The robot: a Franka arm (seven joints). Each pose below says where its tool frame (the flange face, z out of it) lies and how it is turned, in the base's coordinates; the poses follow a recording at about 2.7 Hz.
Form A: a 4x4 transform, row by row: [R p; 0 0 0 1], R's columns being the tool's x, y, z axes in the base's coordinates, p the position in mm. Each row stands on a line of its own.
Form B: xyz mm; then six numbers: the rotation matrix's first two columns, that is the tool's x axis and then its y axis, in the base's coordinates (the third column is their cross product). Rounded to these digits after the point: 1 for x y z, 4 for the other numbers.
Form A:
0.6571, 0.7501, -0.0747, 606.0
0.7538, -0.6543, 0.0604, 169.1
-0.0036, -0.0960, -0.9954, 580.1
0, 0, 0, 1
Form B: 606.0, 169.1, 580.1, 0.6571, 0.7538, -0.0036, 0.7501, -0.6543, -0.0960
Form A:
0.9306, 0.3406, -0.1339, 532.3
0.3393, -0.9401, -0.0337, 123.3
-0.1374, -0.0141, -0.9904, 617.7
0, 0, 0, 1
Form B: 532.3, 123.3, 617.7, 0.9306, 0.3393, -0.1374, 0.3406, -0.9401, -0.0141
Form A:
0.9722, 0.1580, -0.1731, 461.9
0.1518, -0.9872, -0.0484, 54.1
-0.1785, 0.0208, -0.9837, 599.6
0, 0, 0, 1
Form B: 461.9, 54.1, 599.6, 0.9722, 0.1518, -0.1785, 0.1580, -0.9872, 0.0208
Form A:
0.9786, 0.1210, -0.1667, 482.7
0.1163, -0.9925, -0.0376, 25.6
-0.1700, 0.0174, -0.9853, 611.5
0, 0, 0, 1
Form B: 482.7, 25.6, 611.5, 0.9786, 0.1163, -0.1700, 0.1210, -0.9925, 0.0174
